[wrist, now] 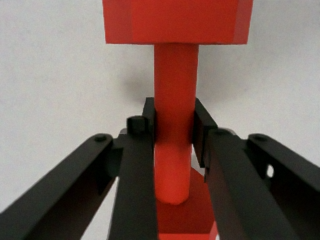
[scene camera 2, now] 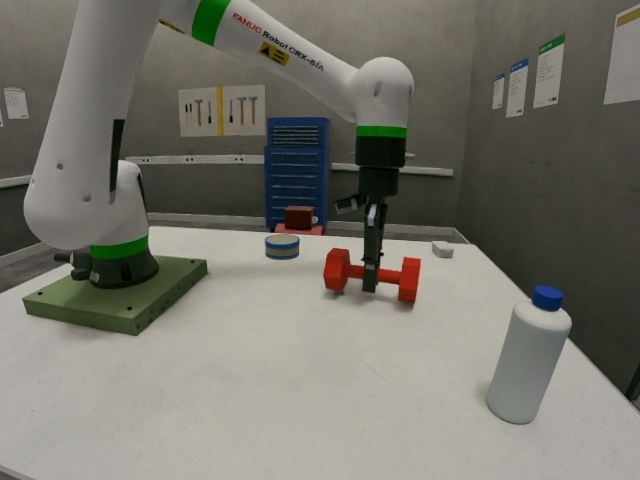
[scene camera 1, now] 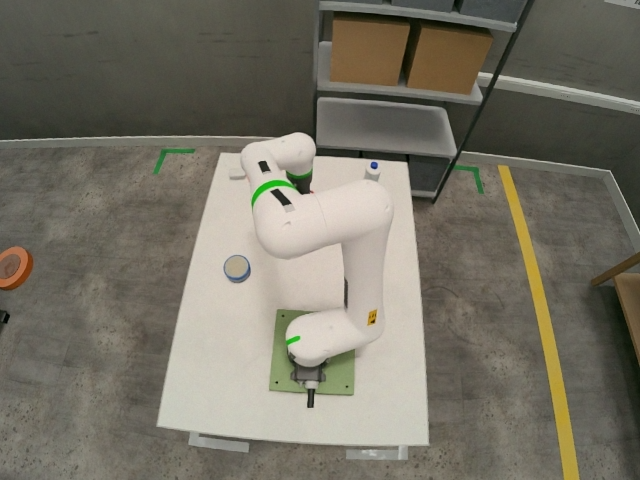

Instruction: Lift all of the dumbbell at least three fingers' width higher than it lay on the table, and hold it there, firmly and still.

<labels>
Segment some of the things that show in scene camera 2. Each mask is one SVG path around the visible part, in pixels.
My gripper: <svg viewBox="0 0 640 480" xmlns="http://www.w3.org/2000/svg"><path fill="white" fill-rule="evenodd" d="M359 167L358 192L369 197L368 205L365 205L365 214L367 215L364 215L363 218L364 249L361 261L364 262L362 291L375 293L376 286L378 286L377 271L380 268L381 256L384 256L384 252L381 252L381 250L383 249L384 225L388 210L388 204L384 204L384 197L394 197L397 195L399 169L381 170Z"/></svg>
A red bar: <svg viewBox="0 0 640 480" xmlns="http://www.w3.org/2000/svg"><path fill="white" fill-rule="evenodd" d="M378 268L377 282L399 285L398 300L415 303L421 259L404 257L401 271ZM332 248L327 254L323 274L326 289L342 291L347 284L348 278L363 280L364 266L350 264L349 250Z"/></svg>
A blue-and-white round tin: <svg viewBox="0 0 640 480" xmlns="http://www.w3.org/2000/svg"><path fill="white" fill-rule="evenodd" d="M265 238L265 255L270 259L289 260L298 257L300 254L300 238L297 236L277 234Z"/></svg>
</labels>
